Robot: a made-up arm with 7 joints. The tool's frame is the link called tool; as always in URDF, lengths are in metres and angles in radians. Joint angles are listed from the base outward. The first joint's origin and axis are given. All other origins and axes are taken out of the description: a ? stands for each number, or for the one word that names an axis. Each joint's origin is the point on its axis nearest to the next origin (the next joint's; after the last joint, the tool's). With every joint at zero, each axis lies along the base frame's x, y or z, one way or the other. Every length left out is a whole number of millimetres.
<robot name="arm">
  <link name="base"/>
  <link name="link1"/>
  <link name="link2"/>
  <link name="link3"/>
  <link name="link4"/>
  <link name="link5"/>
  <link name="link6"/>
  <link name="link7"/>
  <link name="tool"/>
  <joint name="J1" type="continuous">
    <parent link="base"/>
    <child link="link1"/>
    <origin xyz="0 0 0.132" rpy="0 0 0"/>
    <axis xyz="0 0 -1"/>
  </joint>
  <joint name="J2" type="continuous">
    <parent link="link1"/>
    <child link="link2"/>
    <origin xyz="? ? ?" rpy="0 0 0"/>
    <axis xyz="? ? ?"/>
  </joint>
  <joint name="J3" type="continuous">
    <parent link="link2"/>
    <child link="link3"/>
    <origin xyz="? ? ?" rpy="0 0 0"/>
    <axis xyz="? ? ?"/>
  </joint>
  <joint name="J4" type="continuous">
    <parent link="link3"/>
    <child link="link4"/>
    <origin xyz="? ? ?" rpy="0 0 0"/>
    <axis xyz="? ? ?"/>
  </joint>
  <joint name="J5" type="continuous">
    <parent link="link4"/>
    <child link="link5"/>
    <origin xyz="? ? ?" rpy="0 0 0"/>
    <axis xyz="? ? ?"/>
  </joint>
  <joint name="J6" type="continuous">
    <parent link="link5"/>
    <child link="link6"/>
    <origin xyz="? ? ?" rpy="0 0 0"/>
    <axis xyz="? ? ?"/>
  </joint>
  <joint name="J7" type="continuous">
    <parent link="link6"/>
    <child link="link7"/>
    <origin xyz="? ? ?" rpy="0 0 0"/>
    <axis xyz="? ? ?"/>
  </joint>
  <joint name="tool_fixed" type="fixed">
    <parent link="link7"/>
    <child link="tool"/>
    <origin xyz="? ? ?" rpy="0 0 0"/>
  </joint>
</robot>
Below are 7 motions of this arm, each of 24 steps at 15 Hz.
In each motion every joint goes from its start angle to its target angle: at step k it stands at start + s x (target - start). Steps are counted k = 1, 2, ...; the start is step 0. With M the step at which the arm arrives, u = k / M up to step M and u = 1 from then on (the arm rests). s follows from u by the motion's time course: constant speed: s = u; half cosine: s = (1 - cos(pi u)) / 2; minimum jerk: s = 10 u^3 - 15 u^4 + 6 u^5.
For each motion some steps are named. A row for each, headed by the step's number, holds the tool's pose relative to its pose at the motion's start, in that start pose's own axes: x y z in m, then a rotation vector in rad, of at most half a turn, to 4 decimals.
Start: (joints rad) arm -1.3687 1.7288 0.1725 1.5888 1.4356 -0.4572 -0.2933
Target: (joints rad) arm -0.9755 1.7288 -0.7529 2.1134 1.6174 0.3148 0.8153
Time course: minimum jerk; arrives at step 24
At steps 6, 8, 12, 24:
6: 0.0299 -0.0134 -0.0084 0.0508 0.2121 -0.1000
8: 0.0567 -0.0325 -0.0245 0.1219 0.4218 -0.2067
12: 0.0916 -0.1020 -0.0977 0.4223 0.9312 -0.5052
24: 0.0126 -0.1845 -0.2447 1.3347 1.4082 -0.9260

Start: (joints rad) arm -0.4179 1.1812 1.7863 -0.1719 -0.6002 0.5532 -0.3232
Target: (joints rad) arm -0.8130 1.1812 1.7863 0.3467 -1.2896 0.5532 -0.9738
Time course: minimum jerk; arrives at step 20
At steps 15, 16, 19, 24:
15: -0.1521 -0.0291 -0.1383 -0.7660 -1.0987 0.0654
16: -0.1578 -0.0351 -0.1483 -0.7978 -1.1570 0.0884
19: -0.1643 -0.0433 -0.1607 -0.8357 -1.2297 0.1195
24: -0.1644 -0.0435 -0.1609 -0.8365 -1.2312 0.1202

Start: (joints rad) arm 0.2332 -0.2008 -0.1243 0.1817 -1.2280 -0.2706 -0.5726
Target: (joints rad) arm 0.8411 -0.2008 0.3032 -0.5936 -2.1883 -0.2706 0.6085
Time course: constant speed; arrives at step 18
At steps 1, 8, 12, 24:
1: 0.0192 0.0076 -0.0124 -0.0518 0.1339 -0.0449
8: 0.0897 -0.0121 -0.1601 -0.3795 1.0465 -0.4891
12: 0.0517 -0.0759 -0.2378 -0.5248 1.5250 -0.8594
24: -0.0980 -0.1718 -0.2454 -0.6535 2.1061 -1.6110

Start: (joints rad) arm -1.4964 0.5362 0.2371 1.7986 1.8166 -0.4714 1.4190
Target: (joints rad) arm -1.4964 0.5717 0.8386 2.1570 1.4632 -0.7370 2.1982
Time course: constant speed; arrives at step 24
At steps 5, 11, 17, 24:
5: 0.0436 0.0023 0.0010 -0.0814 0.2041 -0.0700
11: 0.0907 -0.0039 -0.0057 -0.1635 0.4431 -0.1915
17: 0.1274 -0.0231 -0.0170 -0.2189 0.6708 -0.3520
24: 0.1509 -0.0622 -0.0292 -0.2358 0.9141 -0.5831

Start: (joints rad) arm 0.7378 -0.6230 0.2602 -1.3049 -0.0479 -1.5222 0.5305
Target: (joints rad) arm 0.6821 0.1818 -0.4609 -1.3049 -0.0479 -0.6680 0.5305
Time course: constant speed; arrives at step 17
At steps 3, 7, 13, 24:
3: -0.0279 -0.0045 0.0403 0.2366 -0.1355 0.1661
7: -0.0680 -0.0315 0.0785 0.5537 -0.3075 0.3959
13: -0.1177 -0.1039 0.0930 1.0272 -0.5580 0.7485
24: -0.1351 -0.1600 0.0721 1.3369 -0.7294 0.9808

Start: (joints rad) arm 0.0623 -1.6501 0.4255 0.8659 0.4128 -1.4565 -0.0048
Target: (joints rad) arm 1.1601 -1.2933 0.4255 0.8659 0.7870 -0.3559 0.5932
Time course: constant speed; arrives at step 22
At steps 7, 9, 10, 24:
7: 0.0142 -0.0520 0.0205 0.4921 -0.1862 0.2822
9: 0.0190 -0.0668 0.0238 0.6210 -0.2268 0.4035
10: 0.0217 -0.0739 0.0251 0.6823 -0.2452 0.4704
24: 0.0653 -0.1404 0.0328 1.1648 -0.4084 1.5458

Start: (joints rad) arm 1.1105 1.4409 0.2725 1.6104 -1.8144 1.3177 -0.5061
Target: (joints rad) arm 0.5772 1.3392 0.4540 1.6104 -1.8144 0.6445 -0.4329
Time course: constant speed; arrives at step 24
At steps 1, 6, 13, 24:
1: 0.0020 0.0007 0.0002 -0.0155 0.0304 0.0219
6: 0.0108 0.0034 0.0008 -0.0871 0.1771 0.1403
13: 0.0195 0.0051 0.0024 -0.1704 0.3640 0.3296
24: 0.0280 0.0003 0.0094 -0.2576 0.6028 0.6748

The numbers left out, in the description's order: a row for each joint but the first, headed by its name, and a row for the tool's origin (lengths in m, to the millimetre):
J2: xyz -0.186 0.121 0, axis 1 0 0
J3: xyz 0 0.045 -0.016, axis 0 1 0
J4: xyz 0.106 0 -0.006, axis -1 0 0
J5: xyz 0 -0.052 0.114, axis 0 0 1
J6: xyz 0.09 -0.009 0, axis 1 0 0
J7: xyz 0 0.065 -0.11, axis 0 1 0
tool: xyz 0.021 0 0.185

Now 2 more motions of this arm.
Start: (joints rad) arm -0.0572 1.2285 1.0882 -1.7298 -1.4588 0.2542 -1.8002
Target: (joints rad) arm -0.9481 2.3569 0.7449 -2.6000 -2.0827 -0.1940 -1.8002
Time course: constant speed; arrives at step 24
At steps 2, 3, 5, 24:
2: -0.0088 -0.0214 -0.0115 -0.1043 0.0761 0.1388
3: -0.0127 -0.0329 -0.0163 -0.1586 0.1169 0.2072
5: -0.0191 -0.0572 -0.0240 -0.2708 0.2043 0.3409
24: 0.0105 -0.2567 0.0410 -1.2987 1.6124 1.1840

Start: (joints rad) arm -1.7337 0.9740 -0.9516 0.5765 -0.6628 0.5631 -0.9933
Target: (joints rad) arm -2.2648 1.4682 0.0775 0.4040 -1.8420 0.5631 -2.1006
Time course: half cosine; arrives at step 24
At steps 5, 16, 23, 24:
5: -0.0107 0.0053 -0.0296 -0.1323 -0.0155 -0.0318
16: -0.1835 -0.0284 -0.1370 -0.8197 -0.1347 0.5312
23: -0.2455 -0.0984 -0.0963 -0.8018 -0.1864 0.9964
24: -0.2461 -0.0999 -0.0952 -0.7994 -0.1874 1.0048

